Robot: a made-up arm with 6 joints.
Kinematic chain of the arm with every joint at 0, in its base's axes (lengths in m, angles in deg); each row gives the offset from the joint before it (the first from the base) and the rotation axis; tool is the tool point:
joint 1: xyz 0 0 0.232 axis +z
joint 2: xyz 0 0.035 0 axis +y
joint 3: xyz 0 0 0.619 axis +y
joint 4: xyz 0 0 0.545 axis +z
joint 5: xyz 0 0 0 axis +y
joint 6: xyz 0 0 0.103 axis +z
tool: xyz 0 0 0
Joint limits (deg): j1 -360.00..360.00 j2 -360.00..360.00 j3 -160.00..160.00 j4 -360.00..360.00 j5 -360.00..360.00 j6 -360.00..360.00
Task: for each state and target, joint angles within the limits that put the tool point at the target. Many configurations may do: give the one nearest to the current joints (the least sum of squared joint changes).
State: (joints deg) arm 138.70 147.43 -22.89 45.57 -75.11 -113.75
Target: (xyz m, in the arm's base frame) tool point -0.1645 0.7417 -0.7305
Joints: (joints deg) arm 104.39 146.81 -5.21 48.35 -51.22 -113.75
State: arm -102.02 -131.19 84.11 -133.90 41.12 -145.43
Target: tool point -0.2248 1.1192 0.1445
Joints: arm -79.06 -118.03 50.93 -135.69 36.93 -145.43
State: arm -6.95 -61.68 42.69 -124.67 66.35 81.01
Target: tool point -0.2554 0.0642 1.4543
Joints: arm -14.62 -17.63 13.48 -128.75 27.69 81.01
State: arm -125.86 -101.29 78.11 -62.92 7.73 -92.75
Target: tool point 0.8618 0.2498 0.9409
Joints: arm -161.75 -77.86 51.02 -62.96 1.43 -92.75
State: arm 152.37 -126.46 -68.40 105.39 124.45 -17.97
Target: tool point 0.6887 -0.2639 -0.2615
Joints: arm 167.59 -92.64 -71.34 106.15 130.91 -17.97
